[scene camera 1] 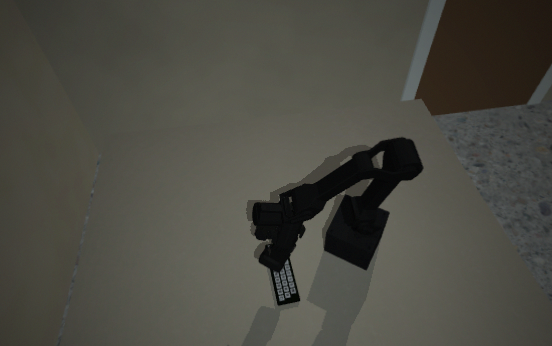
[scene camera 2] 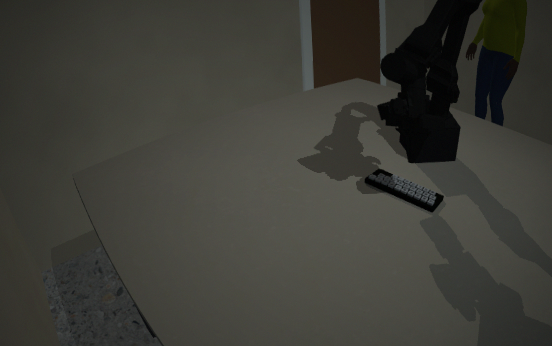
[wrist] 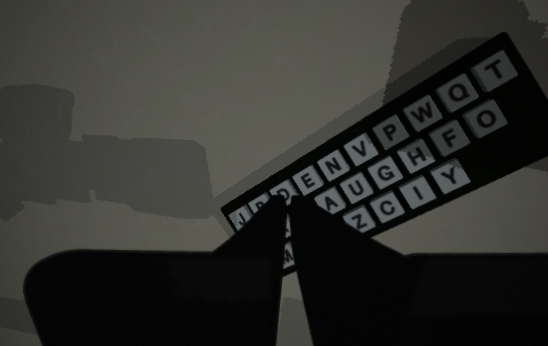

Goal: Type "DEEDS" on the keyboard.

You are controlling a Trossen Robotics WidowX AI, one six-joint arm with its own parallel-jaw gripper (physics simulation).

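Seen in the pictures: gripper, fingertip midpoint: (scene camera 2: 411,163) (wrist: 286,206); arm's base at its link origin: (scene camera 1: 365,226) (scene camera 2: 438,113).
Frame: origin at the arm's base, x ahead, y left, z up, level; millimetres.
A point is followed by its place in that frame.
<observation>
A small black keyboard (scene camera 1: 285,287) {x 228, y 141, z -101 mm} (scene camera 2: 406,191) {x 255, y 107, z -102 mm} (wrist: 385,173) {x 242, y 74, z -101 mm} with pale letter keys lies flat on the table, slanting up to the right in the wrist view. My gripper (wrist: 286,206) {x 255, y 109, z -31 mm} is shut, with a thin gap between its fingertips and no object held. In the wrist view the tips overlap the lower edge of the D key (wrist: 283,192) {x 248, y 135, z -101 mm}. The E key (wrist: 307,180) {x 251, y 118, z -101 mm} shows just up and right of them. The fingers hide the S key and partly cover B and M. I cannot tell whether the tips touch a key.
The arm's dark base (scene camera 1: 354,237) {x 33, y 31, z -10 mm} (scene camera 2: 432,140) {x 70, y 35, z -53 mm} stands on the table (scene camera 1: 175,225) {x 588, y -74, z -117 mm} (scene camera 2: 225,240) {x 636, y 15, z -117 mm} near the keyboard. Arm shadows fall across the table and part of the keyboard. A person in a yellow-green top (scene camera 2: 504,27) stands beyond the table.
</observation>
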